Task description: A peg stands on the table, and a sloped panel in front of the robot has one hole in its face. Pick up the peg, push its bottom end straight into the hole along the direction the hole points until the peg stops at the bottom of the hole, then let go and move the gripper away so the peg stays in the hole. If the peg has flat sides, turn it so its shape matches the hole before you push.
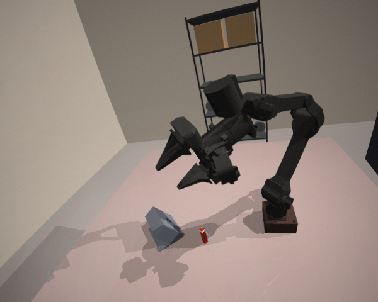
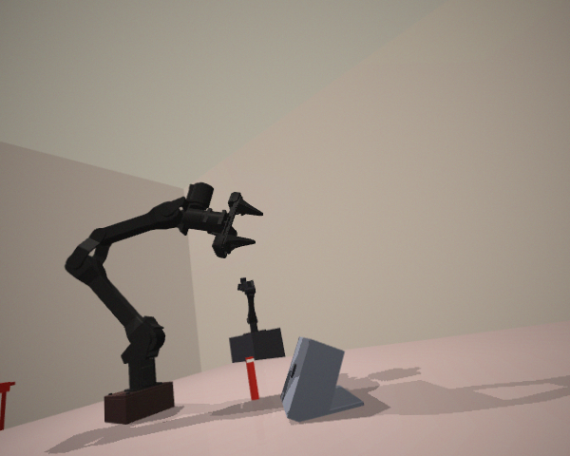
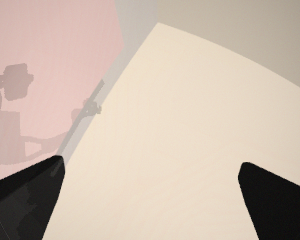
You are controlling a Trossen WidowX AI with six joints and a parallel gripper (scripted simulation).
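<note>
The red peg lies 33 cm below my gripper tip, 11 cm to the right of it and 2 cm ahead of it. From my gripper tip the other things lie so: sloped grey panel 34 cm below, 19 cm ahead, 12 cm to the right.
</note>
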